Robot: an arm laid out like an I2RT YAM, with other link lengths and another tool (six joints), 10 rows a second.
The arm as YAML. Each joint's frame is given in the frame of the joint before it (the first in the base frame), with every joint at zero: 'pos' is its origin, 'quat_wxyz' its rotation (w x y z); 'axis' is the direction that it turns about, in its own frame. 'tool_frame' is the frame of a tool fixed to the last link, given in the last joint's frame.
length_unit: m
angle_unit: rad
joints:
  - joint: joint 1
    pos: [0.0, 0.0, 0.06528]
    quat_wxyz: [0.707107, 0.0, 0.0, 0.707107]
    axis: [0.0, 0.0, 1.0]
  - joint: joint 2
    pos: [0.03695, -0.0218, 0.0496]
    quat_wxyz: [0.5, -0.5, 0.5, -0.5]
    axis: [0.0, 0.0, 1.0]
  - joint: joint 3
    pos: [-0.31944, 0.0, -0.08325]
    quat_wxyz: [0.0, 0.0, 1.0, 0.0]
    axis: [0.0, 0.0, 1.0]
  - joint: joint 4
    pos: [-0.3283, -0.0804, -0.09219]
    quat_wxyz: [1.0, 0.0, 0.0, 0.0]
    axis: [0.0, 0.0, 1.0]
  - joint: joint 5
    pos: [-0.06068, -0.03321, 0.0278]
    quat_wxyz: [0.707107, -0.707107, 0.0, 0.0]
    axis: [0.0, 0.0, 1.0]
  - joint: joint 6
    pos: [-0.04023, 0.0, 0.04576]
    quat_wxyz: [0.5, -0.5, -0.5, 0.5]
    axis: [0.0, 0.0, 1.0]
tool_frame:
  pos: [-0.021, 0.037, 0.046]
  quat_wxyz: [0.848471, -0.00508, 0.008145, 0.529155]
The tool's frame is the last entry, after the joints.
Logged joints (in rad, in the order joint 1, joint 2, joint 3, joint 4, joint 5, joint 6), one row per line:
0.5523, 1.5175, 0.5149, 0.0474, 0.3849, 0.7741
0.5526, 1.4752, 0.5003, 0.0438, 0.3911, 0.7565
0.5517, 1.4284, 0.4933, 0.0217, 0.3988, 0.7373
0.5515, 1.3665, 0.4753, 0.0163, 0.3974, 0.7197
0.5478, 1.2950, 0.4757, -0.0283, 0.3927, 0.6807
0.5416, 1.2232, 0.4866, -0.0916, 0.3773, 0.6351
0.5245, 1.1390, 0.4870, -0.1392, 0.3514, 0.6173
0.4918, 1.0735, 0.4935, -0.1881, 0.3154, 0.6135
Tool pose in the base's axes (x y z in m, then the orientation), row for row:
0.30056, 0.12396, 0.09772, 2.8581, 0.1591, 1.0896
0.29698, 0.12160, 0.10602, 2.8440, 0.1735, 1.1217
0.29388, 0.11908, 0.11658, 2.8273, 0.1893, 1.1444
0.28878, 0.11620, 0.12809, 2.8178, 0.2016, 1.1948
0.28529, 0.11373, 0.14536, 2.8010, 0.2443, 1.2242
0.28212, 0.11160, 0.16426, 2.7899, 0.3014, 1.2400
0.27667, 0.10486, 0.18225, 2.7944, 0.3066, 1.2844
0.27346, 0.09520, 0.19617, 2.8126, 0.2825, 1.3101
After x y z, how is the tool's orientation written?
As a rotation vector, in radians.
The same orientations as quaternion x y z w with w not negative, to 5 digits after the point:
0.93242, 0.05190, 0.35547, 0.03934
0.92803, 0.05662, 0.36602, 0.03972
0.92432, 0.06189, 0.37413, 0.04279
0.91803, 0.06568, 0.38926, 0.03715
0.91275, 0.07961, 0.39893, 0.03749
0.90877, 0.09818, 0.40391, 0.03684
0.90384, 0.09917, 0.41544, 0.02545
0.90267, 0.09067, 0.42046, 0.01300

